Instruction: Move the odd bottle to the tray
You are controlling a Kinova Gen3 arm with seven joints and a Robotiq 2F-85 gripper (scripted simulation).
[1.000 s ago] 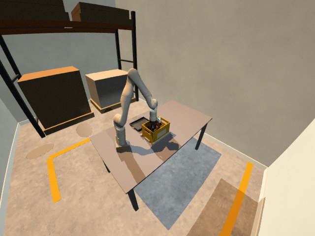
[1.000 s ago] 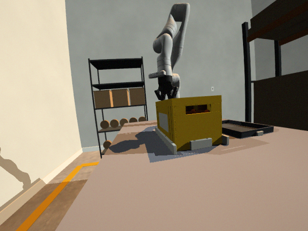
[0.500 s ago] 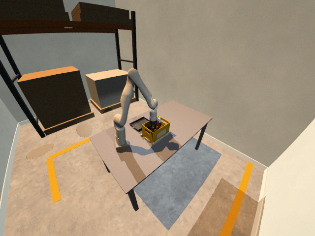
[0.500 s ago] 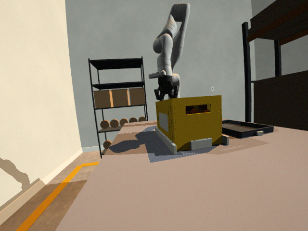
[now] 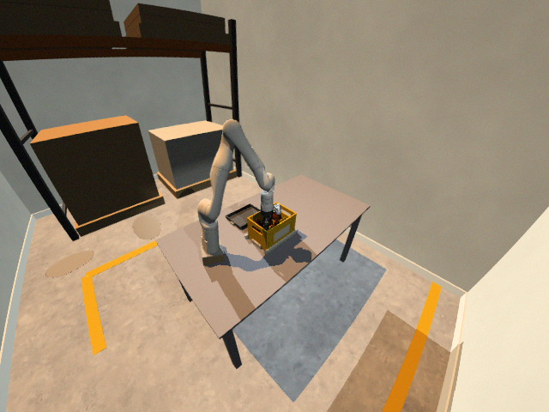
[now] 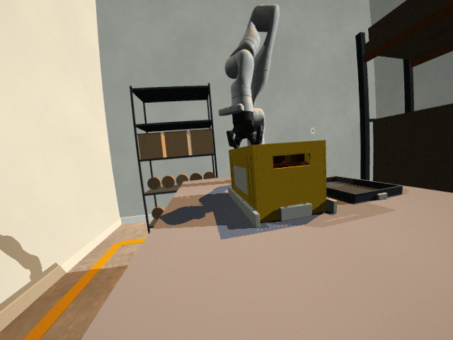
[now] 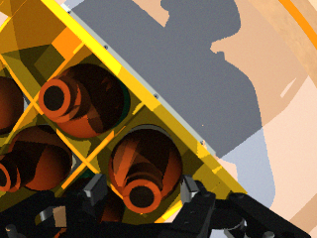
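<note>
The brown bottle lies 70 mm below my hand. The rest, counted from my hand: dark tray: 90 mm ahead, 330 mm to the left, 140 mm below; then yellow crate: 90 mm ahead, 40 mm to the left, 70 mm below.
</note>
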